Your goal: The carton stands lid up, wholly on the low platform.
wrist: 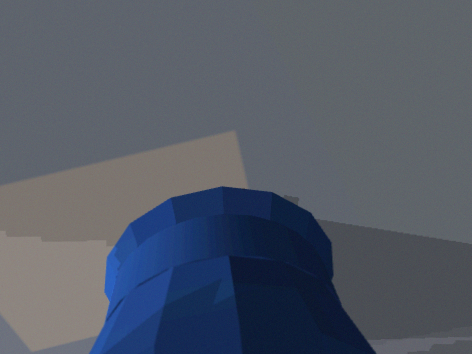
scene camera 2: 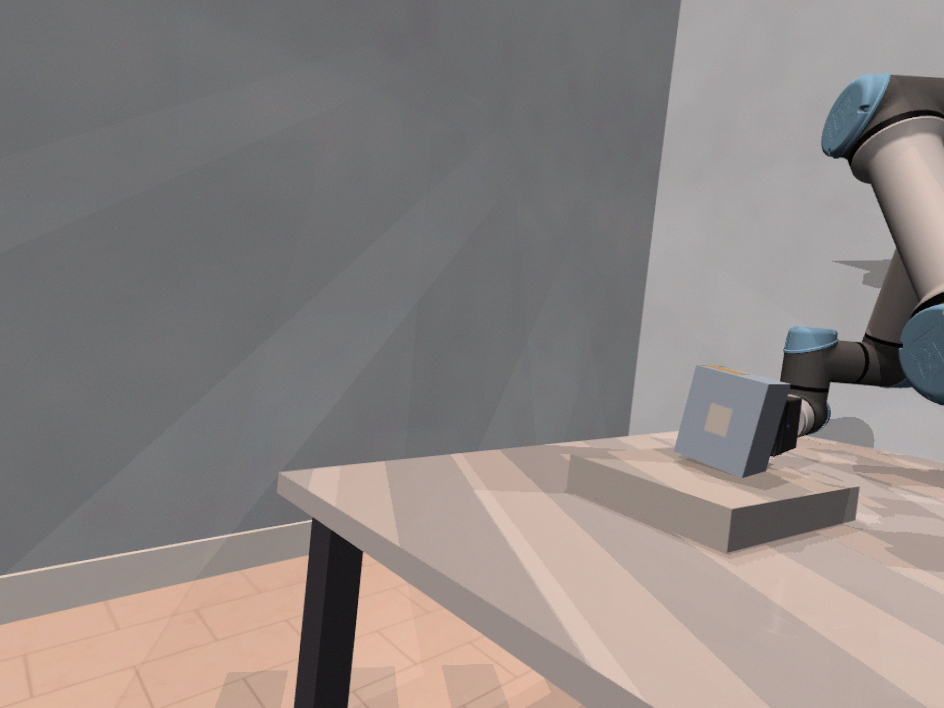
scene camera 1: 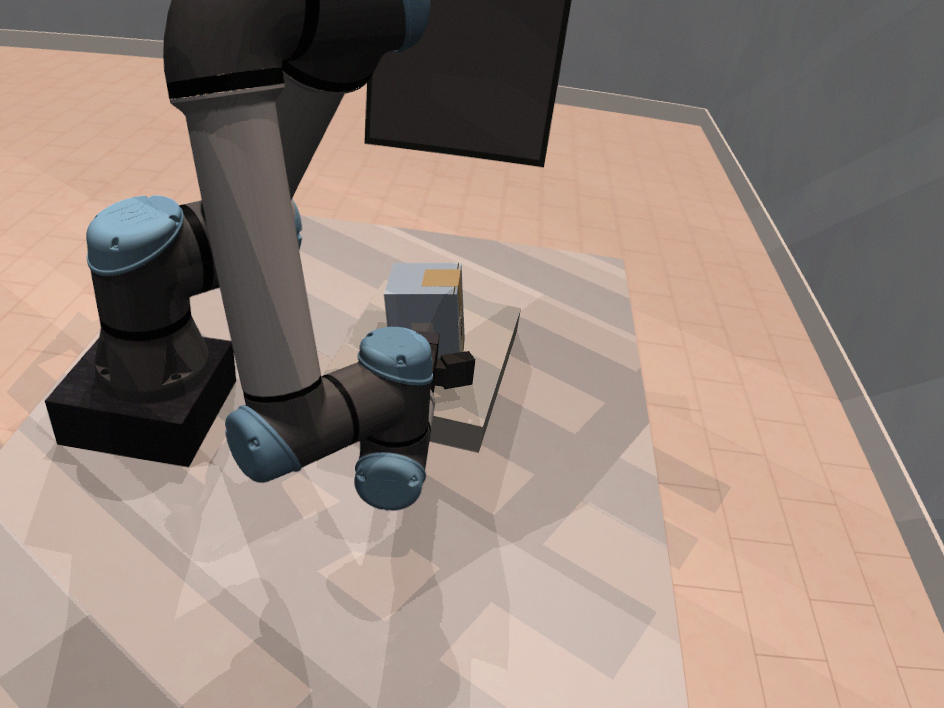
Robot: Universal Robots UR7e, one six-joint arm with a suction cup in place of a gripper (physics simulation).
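Where they show: hand, its tool point: (wrist: 220,227); arm's base, origin of its link: (scene camera 1: 153,368).
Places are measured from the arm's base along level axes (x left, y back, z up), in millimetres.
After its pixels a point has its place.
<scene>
The blue-grey carton (scene camera 1: 415,308) {x 59, y -351, z 88 mm} (scene camera 2: 709,442) {x 146, y -381, z 12 mm} is over the low grey platform (scene camera 1: 491,342) {x 157, y -474, z -26 mm} (scene camera 2: 648,491) {x 298, y -400, z -40 mm}. An orange patch (scene camera 1: 440,278) {x 99, y -382, z 114 mm} is on its upper face. In scene camera 2 the carton leans, its top toward the arm, with its lower edge at or close above the platform top. Whether it touches, and where its far lower edge lies, I cannot tell. My suction gripper (scene camera 2: 776,443) is on the carton's arm-side face and holds it. In the wrist view the blue cup (wrist: 220,235) is against that face, partly over a beige label (wrist: 175,165) {x 56, y -378, z 36 mm}.
The platform rests on the table (scene camera 1: 579,457) {x -44, y -594, z -74 mm} (scene camera 2: 427,525) {x 542, y -536, z -74 mm}. The arm's black base block (scene camera 1: 122,426) {x -98, y 15, z -20 mm} stands at the left in scene camera 1. The blue-capped wrist joints (scene camera 1: 390,481) {x -244, y -333, z 62 mm} hang beside the platform's near end. A dark panel (scene camera 1: 465,83) is behind the table.
</scene>
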